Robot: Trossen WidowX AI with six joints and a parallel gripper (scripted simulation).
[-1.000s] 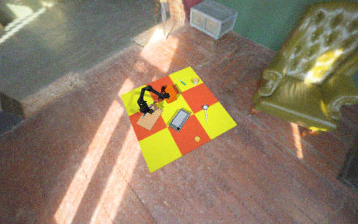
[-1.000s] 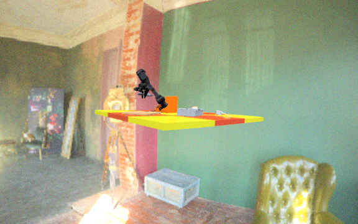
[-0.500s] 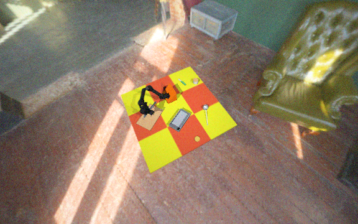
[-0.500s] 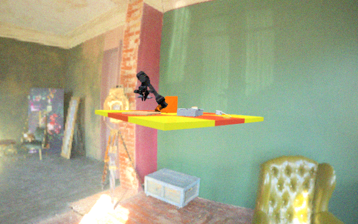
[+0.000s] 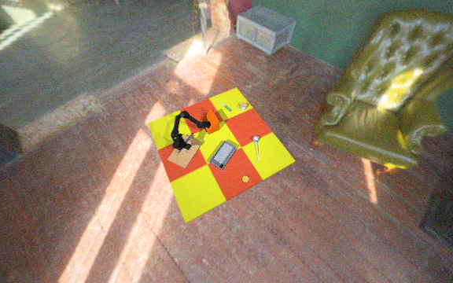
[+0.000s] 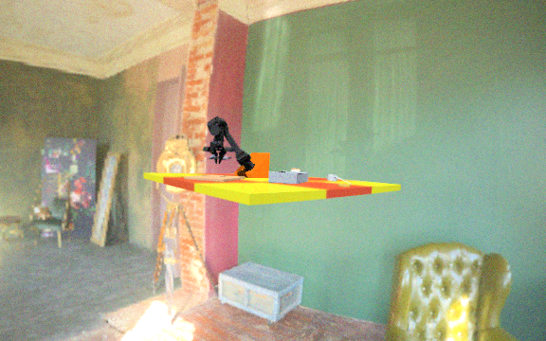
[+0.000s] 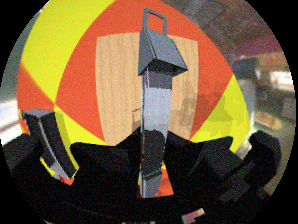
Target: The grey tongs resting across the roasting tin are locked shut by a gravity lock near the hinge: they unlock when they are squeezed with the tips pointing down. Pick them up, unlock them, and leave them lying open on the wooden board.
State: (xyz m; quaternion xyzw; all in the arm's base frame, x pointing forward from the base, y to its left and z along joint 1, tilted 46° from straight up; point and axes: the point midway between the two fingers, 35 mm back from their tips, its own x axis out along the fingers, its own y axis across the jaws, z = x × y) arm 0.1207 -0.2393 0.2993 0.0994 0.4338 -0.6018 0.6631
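Right now my gripper tip is 80 mm above the wooden board. Also, from my gripper tip: roasting tin (320 mm to the left, 290 mm ahead, 60 mm below).
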